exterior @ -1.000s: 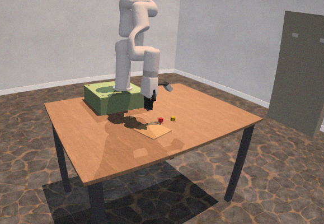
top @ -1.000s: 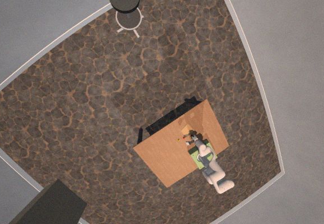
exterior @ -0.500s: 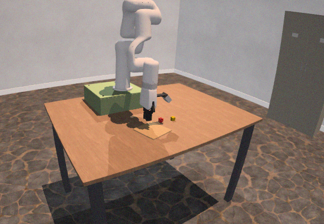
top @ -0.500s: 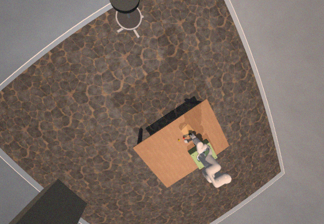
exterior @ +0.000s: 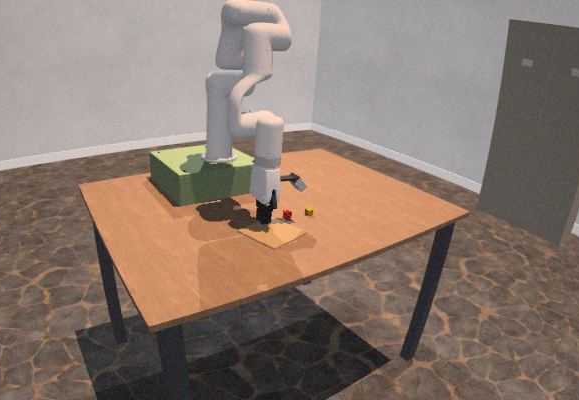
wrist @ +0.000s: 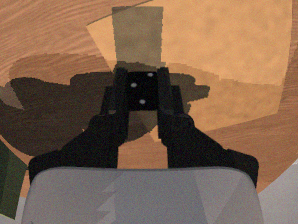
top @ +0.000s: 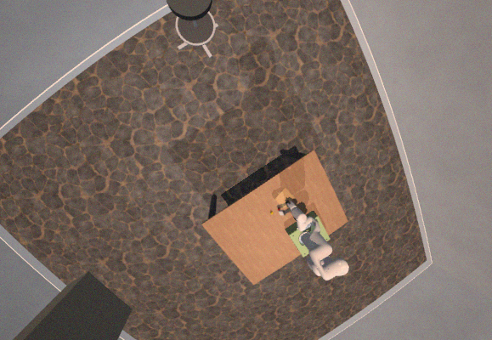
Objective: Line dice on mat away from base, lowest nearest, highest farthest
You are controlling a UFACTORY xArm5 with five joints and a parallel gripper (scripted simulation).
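Right now the black die is 10 mm below my hand. From my hand the other things lie so: red die 10 mm behind, 90 mm to the left, 20 mm below; then yellow die 10 mm ahead, 170 mm to the left, 20 mm below; then tan mat 50 mm ahead, 10 mm to the right, 30 mm below.
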